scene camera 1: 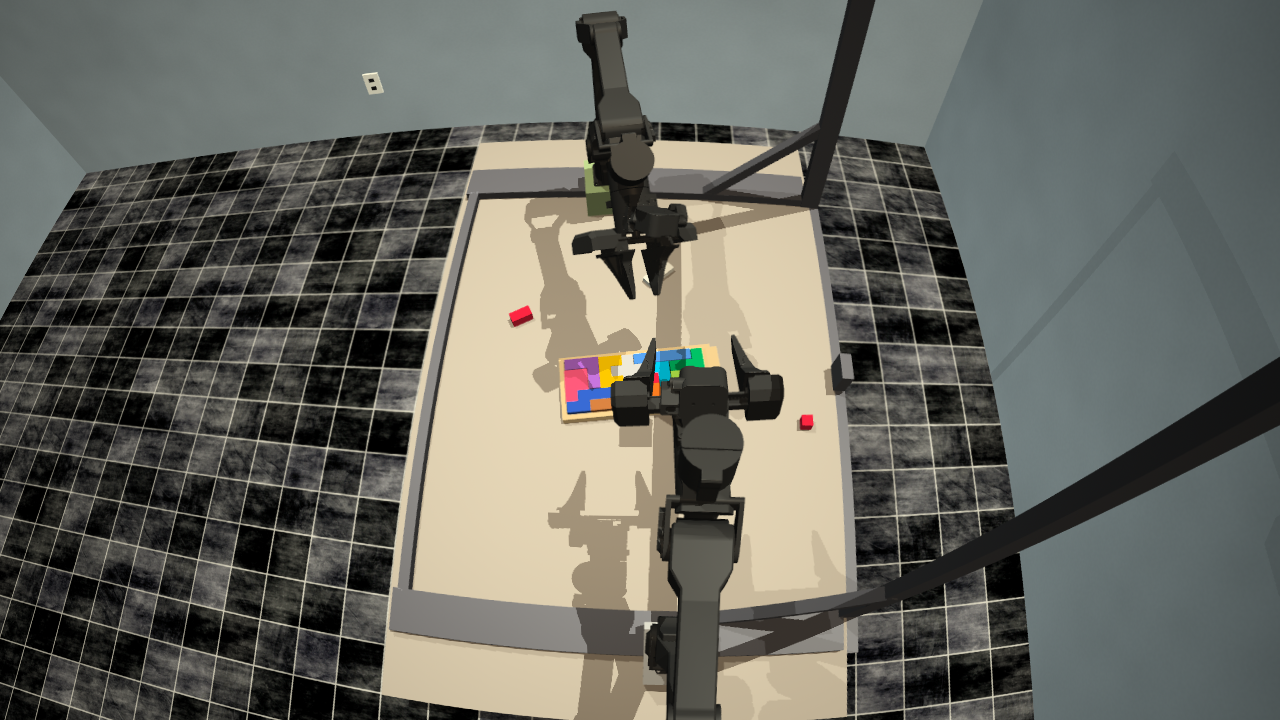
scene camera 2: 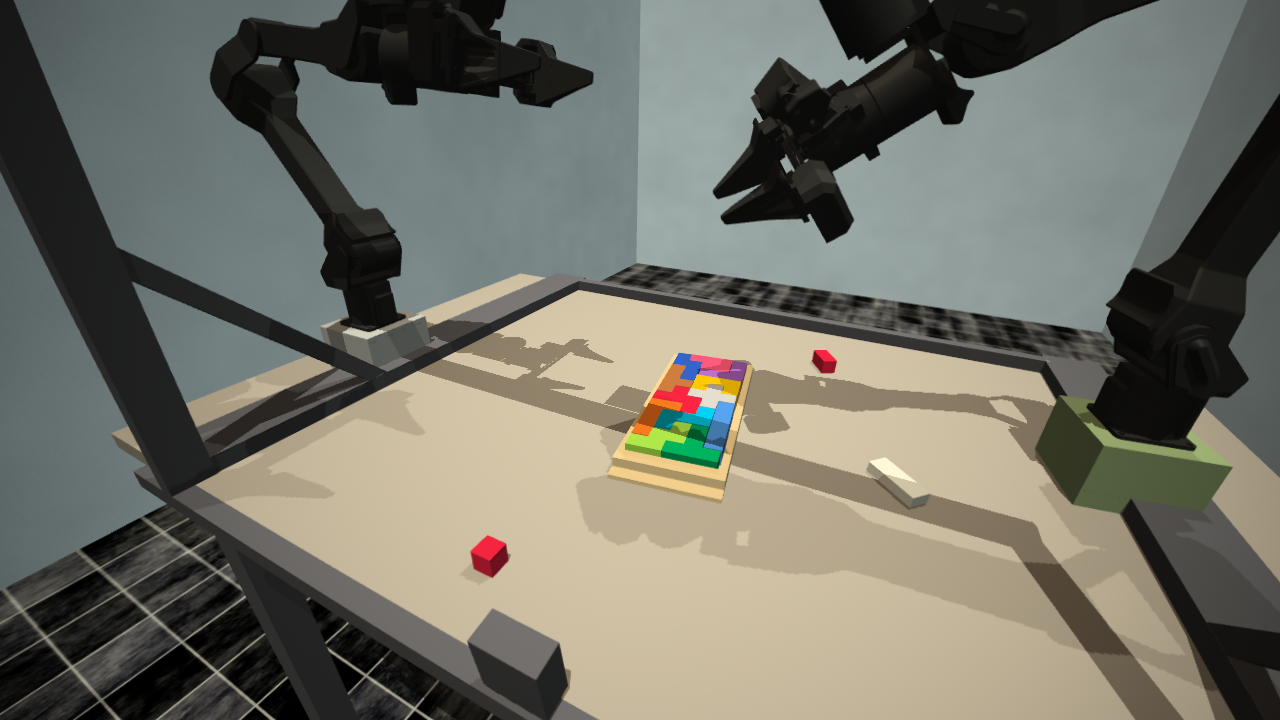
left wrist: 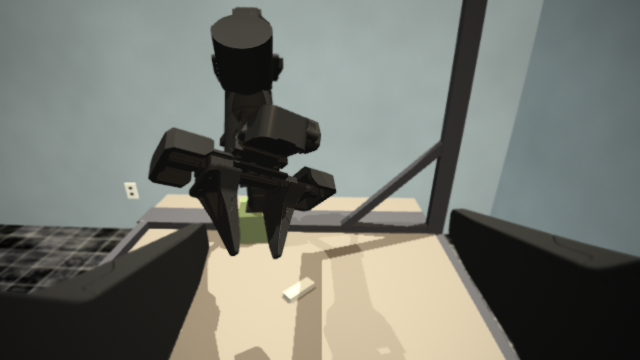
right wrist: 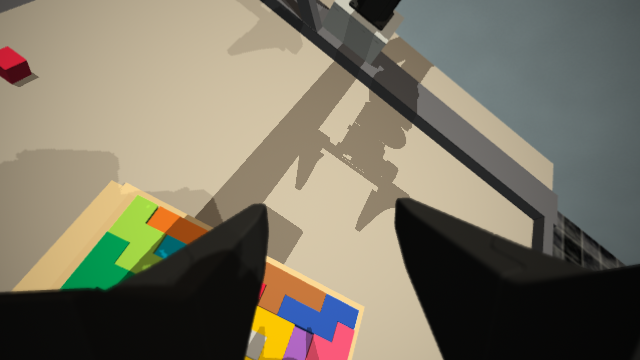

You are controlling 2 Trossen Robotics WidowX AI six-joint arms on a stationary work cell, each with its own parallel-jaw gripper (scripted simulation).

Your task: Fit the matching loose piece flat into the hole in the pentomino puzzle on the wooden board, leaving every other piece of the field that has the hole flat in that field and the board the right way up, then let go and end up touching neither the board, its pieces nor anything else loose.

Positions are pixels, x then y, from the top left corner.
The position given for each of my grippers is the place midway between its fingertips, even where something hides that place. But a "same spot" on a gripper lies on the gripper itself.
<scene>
my left gripper: scene camera 1; scene camera 2 568, 70; left wrist; not seen in the right wrist view (out of frame)
my right gripper: scene camera 1; scene camera 2 718, 207; left wrist 256, 256; right wrist
same spot on my right gripper: (right wrist: 475, 287) = (scene camera 1: 632, 267)
same spot on my left gripper: (left wrist: 543, 289) = (scene camera 1: 738, 367)
</scene>
